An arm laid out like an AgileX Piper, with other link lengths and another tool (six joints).
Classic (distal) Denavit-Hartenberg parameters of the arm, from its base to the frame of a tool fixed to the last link. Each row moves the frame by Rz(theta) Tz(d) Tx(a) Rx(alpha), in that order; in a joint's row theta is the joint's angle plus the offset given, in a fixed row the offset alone. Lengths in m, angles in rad.
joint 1: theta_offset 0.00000; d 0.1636; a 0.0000; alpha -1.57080
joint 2: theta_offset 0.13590; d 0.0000; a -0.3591; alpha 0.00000
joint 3: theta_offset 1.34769; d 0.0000; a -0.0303; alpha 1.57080
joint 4: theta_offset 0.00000; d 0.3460; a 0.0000; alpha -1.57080
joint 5: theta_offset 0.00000; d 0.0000; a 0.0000; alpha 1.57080
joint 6: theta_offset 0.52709; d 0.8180; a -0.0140; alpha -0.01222
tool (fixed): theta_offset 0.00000; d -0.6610; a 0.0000; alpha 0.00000
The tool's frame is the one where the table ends.
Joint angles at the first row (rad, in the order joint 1, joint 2, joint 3, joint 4, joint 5, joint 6):
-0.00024, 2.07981, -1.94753, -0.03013, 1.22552, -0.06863
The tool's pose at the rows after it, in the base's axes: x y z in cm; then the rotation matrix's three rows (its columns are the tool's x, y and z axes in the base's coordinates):
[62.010 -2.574 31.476], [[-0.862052 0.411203 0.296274], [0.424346 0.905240 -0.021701], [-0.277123 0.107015 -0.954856]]
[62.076 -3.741 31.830], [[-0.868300 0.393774 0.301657], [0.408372 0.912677 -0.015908], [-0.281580 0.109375 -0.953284]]
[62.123 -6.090 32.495], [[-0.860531 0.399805 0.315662], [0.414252 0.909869 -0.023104], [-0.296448 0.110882 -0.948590]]
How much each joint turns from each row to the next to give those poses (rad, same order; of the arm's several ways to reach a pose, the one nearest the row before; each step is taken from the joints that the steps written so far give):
-0.01274, 0.00965, -0.00574, -0.00066, 0.00039, -0.02198
-0.02252, 0.00001, -0.00940, 0.01328, 0.00313, -0.04368
-0.03955, -0.00002, -0.01647, 0.00603, 0.00089, -0.03290

